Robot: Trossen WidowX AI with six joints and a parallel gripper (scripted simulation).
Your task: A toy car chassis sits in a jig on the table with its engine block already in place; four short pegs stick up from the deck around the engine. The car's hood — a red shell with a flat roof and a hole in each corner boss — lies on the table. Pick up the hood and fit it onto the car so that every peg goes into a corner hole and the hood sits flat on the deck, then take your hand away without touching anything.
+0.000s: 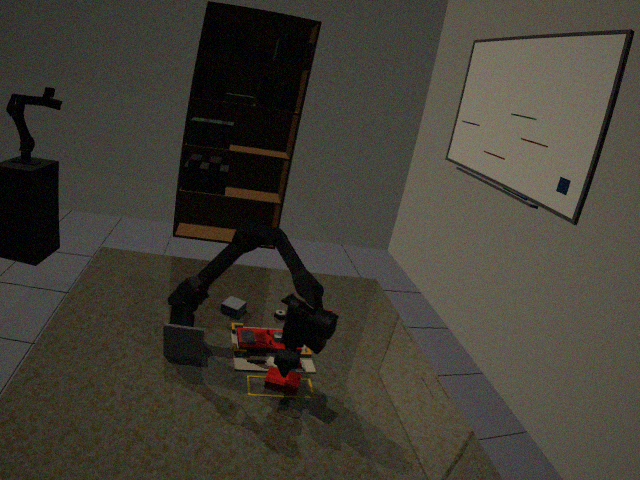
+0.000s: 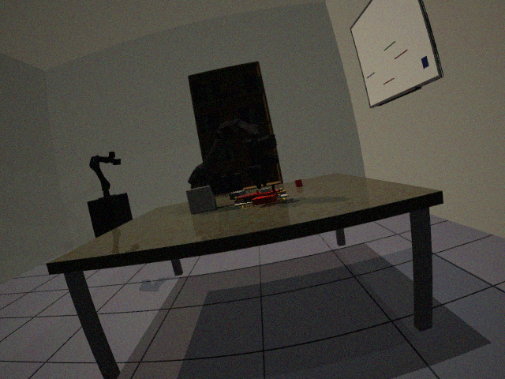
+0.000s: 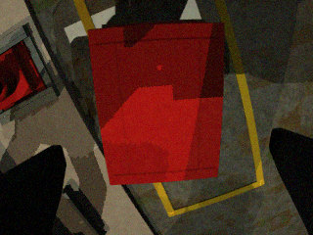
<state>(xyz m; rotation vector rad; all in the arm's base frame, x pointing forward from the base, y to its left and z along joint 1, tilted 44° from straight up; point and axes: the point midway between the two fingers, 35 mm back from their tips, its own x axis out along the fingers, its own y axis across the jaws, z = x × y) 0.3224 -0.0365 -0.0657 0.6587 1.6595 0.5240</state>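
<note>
Right now the red hood is 50 mm below my gripper tip.
</note>
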